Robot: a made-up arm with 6 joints.
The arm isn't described. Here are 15 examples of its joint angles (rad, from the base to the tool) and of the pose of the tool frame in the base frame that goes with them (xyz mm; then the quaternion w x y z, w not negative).
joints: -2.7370 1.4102 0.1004 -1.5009 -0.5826 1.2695
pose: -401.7 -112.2 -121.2 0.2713 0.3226 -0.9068 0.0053
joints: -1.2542 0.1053 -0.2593 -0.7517 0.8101 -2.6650
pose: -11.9 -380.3 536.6 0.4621 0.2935 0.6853 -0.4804
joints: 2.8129 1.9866 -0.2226 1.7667 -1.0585 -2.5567
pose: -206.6 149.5 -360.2 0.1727 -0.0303 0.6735 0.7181
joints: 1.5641 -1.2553 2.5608 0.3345 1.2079 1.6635
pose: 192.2 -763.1 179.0 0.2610 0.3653 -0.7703 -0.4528
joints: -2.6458 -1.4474 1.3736 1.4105 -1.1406 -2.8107
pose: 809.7 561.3 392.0 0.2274 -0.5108 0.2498 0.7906
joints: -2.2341 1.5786 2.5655 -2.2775 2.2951 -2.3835
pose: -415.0 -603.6 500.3 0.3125 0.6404 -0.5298 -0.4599
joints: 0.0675 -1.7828 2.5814 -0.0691 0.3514 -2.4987
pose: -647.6 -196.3 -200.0 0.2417 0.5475 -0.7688 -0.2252
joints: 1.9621 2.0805 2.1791 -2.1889 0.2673 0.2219
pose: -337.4 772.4 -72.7 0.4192 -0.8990 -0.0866 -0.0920
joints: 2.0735 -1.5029 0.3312 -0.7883 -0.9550 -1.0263
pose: 352.0 -378.8 746.1 0.8745 -0.3540 -0.3146 -0.1043
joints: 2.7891 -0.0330 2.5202 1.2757 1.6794 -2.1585
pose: 393.3 -17.9 903.2 0.6802 0.5744 0.4104 -0.1974
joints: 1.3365 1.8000 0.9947 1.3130 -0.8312 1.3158
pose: 315.9 802.0 -98.1 0.1912 -0.5695 0.7948 0.0855
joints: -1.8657 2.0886 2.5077 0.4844 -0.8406 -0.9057
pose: -380.1 -690.0 172.3 0.6833 0.2001 -0.7021 -0.0125
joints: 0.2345 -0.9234 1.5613 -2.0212 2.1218 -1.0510
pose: -618.6 -121.4 896.7 0.7956 0.3154 0.3651 0.3664
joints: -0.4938 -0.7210 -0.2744 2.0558 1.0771 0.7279
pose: -15.2 32.3 910.7 0.4720 -0.4943 0.6946 0.2246
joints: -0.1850 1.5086 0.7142 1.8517 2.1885 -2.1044
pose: 788.6 -184.8 83.3 0.5908 -0.7090 -0.2493 -0.2934
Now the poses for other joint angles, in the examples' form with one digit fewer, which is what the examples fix.
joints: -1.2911 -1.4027 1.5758 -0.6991 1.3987 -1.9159
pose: -357 814 517 0.454 0.124 -0.773 -0.425
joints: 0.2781 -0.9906 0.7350 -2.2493 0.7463 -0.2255
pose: -371 -61 966 0.809 -0.166 0.479 -0.298
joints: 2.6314 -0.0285 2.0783 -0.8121 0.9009 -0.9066
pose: 186 62 1163 0.711 -0.093 0.486 0.500
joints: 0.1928 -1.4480 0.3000 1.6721 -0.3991 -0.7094
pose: -649 -181 731 0.607 -0.162 -0.415 0.658
